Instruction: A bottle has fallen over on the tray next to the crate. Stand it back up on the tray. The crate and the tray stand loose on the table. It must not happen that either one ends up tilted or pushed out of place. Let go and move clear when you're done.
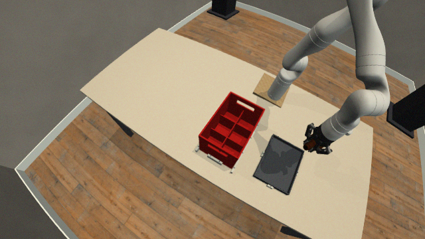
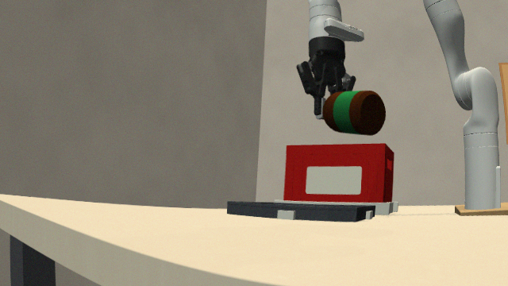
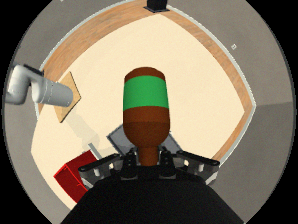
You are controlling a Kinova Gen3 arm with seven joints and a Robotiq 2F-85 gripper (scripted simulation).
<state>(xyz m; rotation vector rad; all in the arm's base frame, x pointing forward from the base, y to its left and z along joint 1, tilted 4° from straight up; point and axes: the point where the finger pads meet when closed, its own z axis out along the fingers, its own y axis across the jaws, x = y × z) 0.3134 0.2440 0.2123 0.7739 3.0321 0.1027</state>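
The brown bottle lies 40 mm behind my hand, 20 mm to the left of it and 10 mm below it. Round my hand: dark grey tray 190 mm below, 50 mm ahead, 30 mm to the right; red crate 320 mm to the right, 120 mm below, 90 mm ahead.
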